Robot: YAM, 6 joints.
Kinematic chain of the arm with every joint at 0, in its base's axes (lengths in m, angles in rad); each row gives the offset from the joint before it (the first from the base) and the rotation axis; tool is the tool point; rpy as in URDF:
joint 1: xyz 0 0 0.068 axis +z
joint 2: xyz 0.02 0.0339 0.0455 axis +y
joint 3: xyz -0.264 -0.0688 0 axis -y
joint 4: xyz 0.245 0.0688 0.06 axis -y
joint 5: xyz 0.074 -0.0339 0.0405 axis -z
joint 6: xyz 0.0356 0 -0.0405 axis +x
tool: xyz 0 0 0 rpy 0 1.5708 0
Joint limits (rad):
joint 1: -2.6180..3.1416
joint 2: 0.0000..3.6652
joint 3: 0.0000..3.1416
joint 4: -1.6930..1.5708
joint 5: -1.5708..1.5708
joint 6: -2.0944..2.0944
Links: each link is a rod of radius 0.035 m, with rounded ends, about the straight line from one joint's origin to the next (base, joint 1, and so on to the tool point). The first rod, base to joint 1, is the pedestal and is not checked.
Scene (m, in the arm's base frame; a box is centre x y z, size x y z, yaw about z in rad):
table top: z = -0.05
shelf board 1: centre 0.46 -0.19 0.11 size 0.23 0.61 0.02 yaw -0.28
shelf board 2: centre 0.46 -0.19 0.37 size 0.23 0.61 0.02 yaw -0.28
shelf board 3: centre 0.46 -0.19 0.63 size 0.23 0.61 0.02 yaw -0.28
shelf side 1: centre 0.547 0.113 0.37 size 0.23 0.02 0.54 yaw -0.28
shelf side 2: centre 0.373 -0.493 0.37 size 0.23 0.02 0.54 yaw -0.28
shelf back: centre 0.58 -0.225 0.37 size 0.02 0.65 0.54 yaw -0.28
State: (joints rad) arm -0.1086 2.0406 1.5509 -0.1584 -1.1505 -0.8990
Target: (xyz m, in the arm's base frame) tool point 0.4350 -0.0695 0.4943
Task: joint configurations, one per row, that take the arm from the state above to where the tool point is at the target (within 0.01 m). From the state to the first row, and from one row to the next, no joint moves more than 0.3 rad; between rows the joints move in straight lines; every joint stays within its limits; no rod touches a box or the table.
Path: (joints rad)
1: -0.0674 1.8315 1.3341 -0.2762 -1.1801 -0.8990
2: -0.0262 1.6224 1.1173 -0.3940 -1.2096 -0.8990
3: 0.0150 1.4133 0.9005 -0.5117 -1.2392 -0.8990
4: -0.0546 1.3634 1.1170 -0.4277 -1.2043 -0.8990
5: -0.1242 1.3134 1.3335 -0.3436 -1.1694 -0.8990
6: -0.1938 1.2635 1.5499 -0.2596 -1.1345 -0.8990
7: -0.2048 1.5009 1.7643 -0.1487 -1.0906 -0.8990
8: -0.2157 1.7382 1.9787 -0.0379 -1.0468 -0.8990
9: -0.2266 1.9756 2.1931 0.0729 -1.0030 -0.8990

